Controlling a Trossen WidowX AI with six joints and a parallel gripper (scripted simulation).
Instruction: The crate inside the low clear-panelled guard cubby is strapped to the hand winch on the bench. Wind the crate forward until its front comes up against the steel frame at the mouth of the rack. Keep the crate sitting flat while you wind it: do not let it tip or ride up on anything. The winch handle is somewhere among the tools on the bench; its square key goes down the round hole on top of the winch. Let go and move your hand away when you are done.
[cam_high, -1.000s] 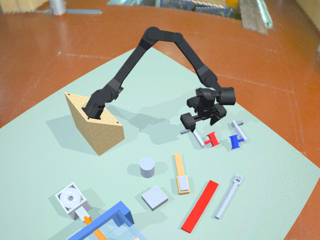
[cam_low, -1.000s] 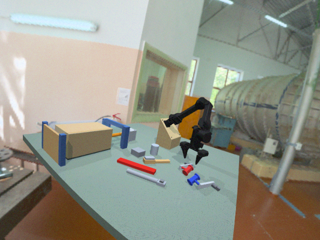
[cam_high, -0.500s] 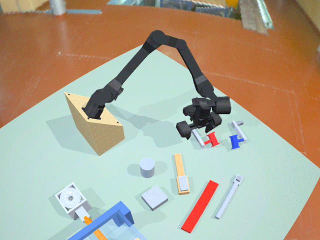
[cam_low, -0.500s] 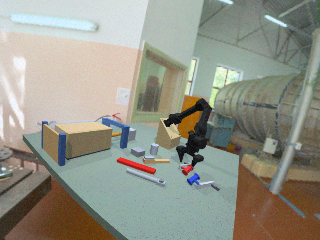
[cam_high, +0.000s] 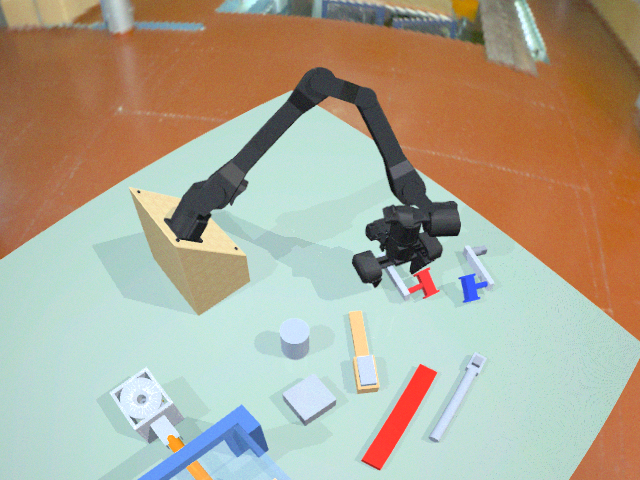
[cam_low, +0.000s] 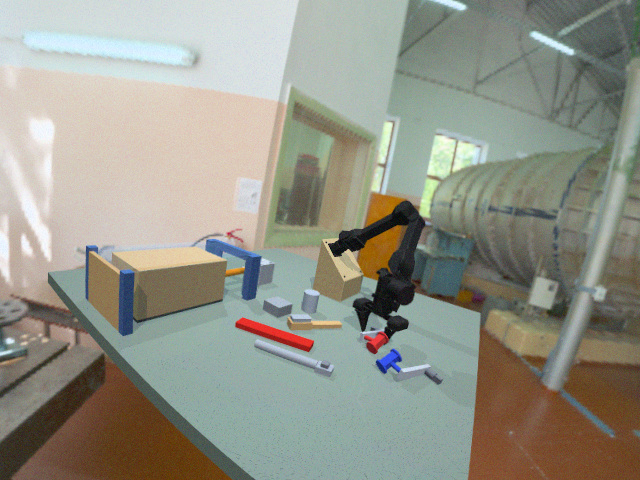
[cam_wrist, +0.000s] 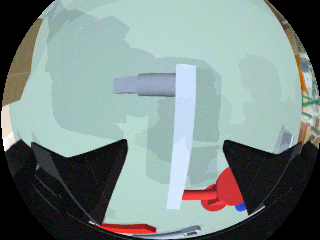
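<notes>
Right now the winch handle is 10 mm ahead of my gripper tip and 10 mm above it. From my gripper tip the other things lie so: blue knob (140 mm ahead, 110 mm to the left, 20 mm above); then blue-knobbed handle (120 mm ahead, 150 mm to the left, 10 mm above); then red knob (60 mm ahead, 20 mm to the left, 20 mm above).
</notes>
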